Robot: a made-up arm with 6 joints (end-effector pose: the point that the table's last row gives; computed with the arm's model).
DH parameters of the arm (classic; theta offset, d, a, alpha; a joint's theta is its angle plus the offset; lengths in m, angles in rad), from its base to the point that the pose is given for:
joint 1: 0 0.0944 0 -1.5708
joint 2: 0.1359 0 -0.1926 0
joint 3: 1.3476 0 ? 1.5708
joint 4: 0 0.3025 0 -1.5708
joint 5: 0 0 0.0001 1.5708
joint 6: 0 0.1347 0 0
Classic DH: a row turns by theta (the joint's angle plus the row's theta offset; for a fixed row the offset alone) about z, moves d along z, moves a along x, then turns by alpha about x.
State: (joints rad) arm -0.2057 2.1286 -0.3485 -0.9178 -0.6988 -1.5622
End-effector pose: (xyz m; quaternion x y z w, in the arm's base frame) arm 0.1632 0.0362 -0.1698 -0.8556 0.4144 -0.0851 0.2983
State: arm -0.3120 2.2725 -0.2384 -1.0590 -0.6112 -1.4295
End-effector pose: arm 0.0696 0.0483 -0.1844 -0.8315 0.4909 0.0767 0.2483
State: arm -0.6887 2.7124 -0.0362 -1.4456 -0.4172 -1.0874
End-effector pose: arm -0.0895 0.1437 -0.1018 -0.6303 0.6035 0.4467 0.1975
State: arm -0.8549 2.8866 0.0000 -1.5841 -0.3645 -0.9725
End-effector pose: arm -0.0975 0.1851 -0.0510 -0.5343 0.6075 0.5437 0.2233
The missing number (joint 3, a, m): -0.0266
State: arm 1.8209 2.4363 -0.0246 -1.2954 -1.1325 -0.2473
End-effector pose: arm -0.1037 -0.0682 -0.1050 0.8543 -0.0959 -0.4512 0.2397
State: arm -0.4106 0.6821 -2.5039 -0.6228 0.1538 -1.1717
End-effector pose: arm -0.2666 0.1029 0.6426 0.1019 -0.0537 -0.8830 0.4550
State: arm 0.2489 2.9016 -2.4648 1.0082 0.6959 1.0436
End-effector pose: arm 0.5307 0.2103 -0.0429 -0.5832 -0.6723 -0.4525 0.0565
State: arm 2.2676 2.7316 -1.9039 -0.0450 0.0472 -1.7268
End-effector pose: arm -0.3345 0.4002 -0.1334 -0.8329 -0.4007 0.0927 0.3703
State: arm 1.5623 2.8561 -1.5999 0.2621 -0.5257 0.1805
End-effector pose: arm 0.0212 0.4387 -0.2267 -0.4645 0.7665 0.3342 0.2917
